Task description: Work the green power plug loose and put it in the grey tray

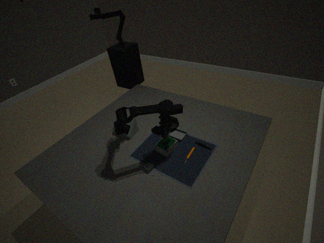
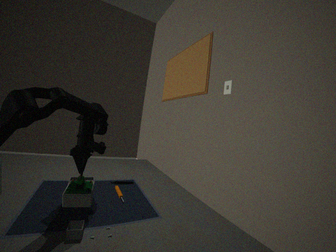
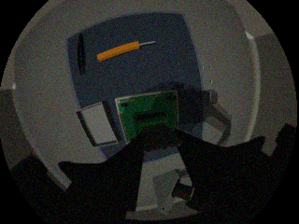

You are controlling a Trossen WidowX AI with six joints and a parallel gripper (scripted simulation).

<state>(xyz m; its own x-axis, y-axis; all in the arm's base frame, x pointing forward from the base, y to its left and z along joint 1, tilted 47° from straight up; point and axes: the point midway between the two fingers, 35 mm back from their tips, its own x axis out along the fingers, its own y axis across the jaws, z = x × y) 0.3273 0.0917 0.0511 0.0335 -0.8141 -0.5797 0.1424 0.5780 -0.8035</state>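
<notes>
My gripper tip is now 3 cm above the green power plug. The rest, counted from my gripper tip: blue mat (11 cm below, 5 cm ahead).
</notes>
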